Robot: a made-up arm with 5 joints.
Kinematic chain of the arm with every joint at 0, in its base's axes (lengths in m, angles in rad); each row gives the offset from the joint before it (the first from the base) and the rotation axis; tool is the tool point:
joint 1: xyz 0 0 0.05 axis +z
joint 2: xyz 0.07 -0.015 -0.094 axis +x
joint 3: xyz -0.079 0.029 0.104 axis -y
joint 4: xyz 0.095 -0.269 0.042 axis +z
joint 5: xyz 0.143 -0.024 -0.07 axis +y
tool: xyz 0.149 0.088 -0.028
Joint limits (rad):
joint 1: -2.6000..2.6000
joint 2: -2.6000..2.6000
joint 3: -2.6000..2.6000
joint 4: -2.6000..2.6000
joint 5: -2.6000..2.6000
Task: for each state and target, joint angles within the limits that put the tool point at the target. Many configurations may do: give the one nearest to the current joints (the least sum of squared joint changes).
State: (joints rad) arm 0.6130 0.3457 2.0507 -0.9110 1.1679
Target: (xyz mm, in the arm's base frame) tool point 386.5 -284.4 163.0
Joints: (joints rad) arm 0.7670 0.4574 1.9107 -0.9104 1.3365
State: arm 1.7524 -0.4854 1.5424 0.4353 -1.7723
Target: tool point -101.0 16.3 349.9
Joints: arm 1.5796 -0.6180 1.0545 0.2396 -1.4721
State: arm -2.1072 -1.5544 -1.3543 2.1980 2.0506
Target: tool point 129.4 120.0 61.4
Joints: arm -2.1912 -1.7586 -1.2002 1.7309 1.4114
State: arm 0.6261 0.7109 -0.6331 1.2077 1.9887
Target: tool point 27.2 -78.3 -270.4
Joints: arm 0.7052 1.2760 -0.4559 1.7108 2.3983
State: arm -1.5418 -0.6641 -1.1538 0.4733 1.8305
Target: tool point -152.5 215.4 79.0
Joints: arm -1.5766 -1.0289 -1.7542 -0.0095 1.6819
